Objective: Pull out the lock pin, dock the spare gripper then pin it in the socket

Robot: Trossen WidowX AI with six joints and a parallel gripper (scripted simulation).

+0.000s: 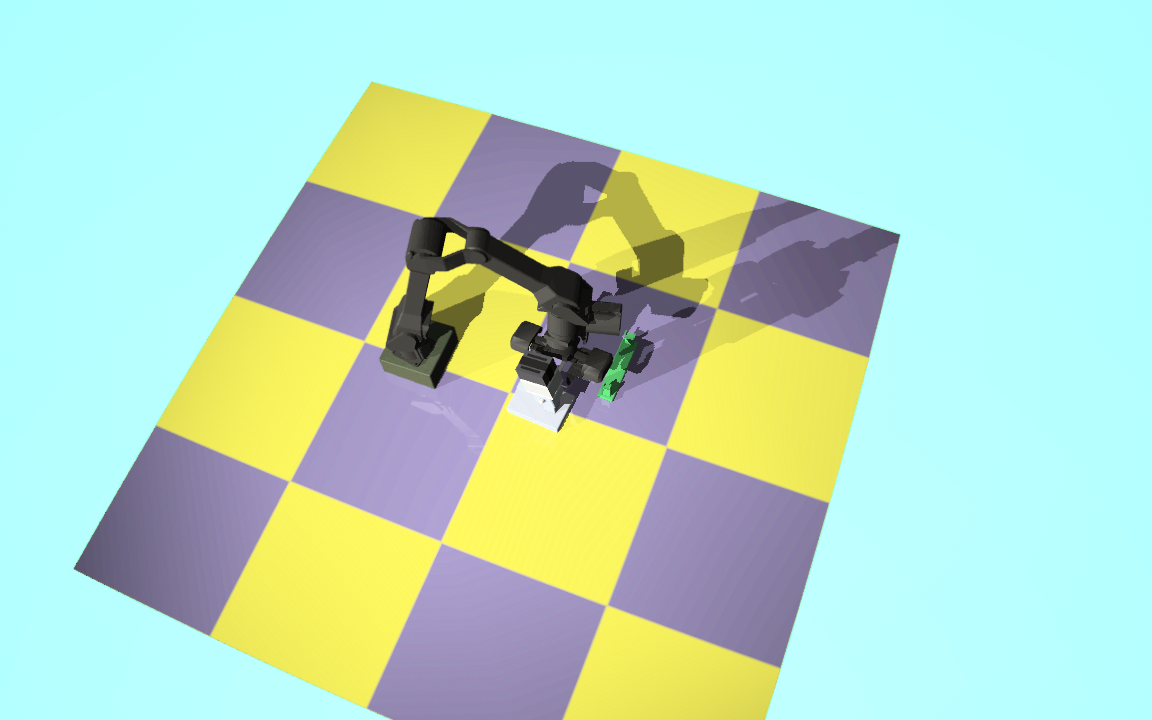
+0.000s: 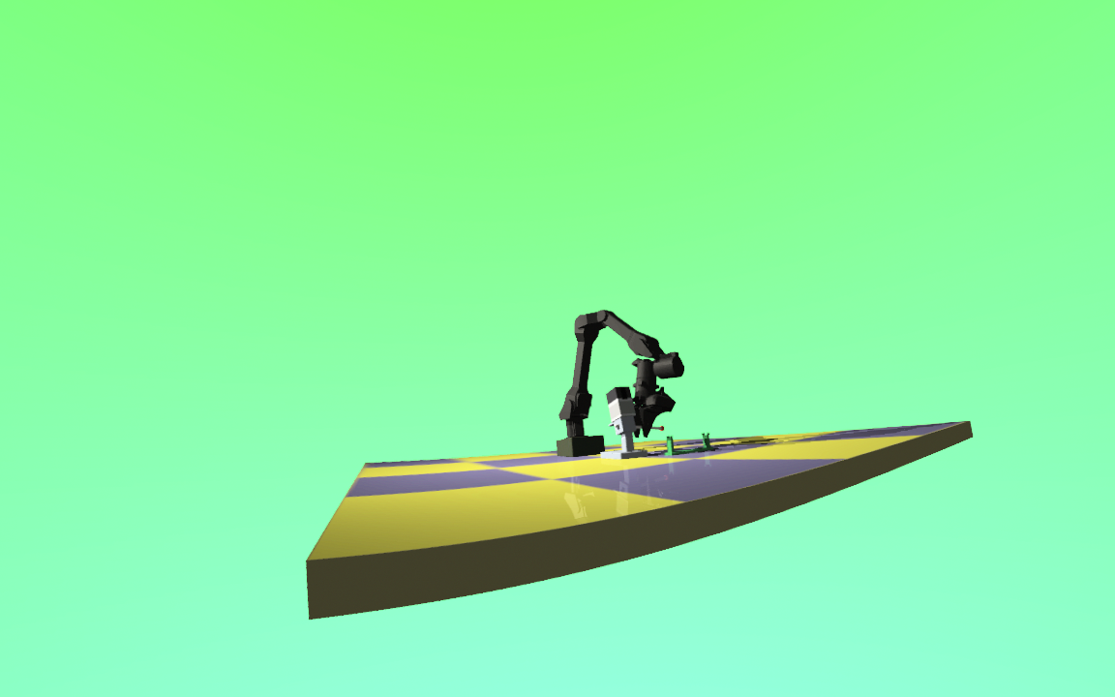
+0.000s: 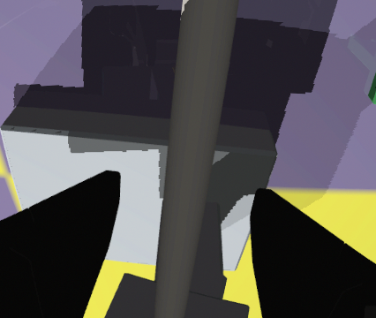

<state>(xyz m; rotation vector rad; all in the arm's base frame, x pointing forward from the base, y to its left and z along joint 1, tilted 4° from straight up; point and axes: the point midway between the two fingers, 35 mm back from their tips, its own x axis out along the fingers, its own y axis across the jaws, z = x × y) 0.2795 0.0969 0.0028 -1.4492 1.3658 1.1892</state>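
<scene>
Right now the socket is 1 cm behind my gripper tip and 4 cm to the right of it. Round my gripper tip: spare gripper 1 cm behind, 5 cm to the right, 8 cm above; then green cradle 8 cm ahead, 10 cm to the left, 2 cm below.
</scene>
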